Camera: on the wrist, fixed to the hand. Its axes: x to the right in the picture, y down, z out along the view.
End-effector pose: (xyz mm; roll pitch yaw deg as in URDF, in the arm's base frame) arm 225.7 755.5 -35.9 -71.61 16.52 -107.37
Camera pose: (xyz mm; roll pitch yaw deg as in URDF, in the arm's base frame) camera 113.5 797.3 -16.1 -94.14 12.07 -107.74
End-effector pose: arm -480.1 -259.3 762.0 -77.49 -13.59 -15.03
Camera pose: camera -528.2 -367.7 787.7 -99.96 -18.06 -14.93
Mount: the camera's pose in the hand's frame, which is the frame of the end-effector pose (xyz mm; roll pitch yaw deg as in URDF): -11.8 -54.0 -108.0 -22.40 -1.06 -4.34
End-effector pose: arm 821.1 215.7 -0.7 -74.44 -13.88 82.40
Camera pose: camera 936.3 183.2 18.8 -96.84 -18.35 82.25
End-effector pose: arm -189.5 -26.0 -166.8 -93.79 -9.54 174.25
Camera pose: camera -157.4 75.5 -108.6 -116.51 -13.80 175.63
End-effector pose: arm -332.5 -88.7 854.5 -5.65 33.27 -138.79
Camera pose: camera -325.3 3.1 775.6 -30.75 31.69 -143.74
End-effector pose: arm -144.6 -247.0 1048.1 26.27 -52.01 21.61
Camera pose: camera -62.7 -215.2 964.5 9.24 -50.83 14.70
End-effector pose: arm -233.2 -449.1 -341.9 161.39 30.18 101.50
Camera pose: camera -323.6 -434.2 -262.4 141.28 32.49 105.97
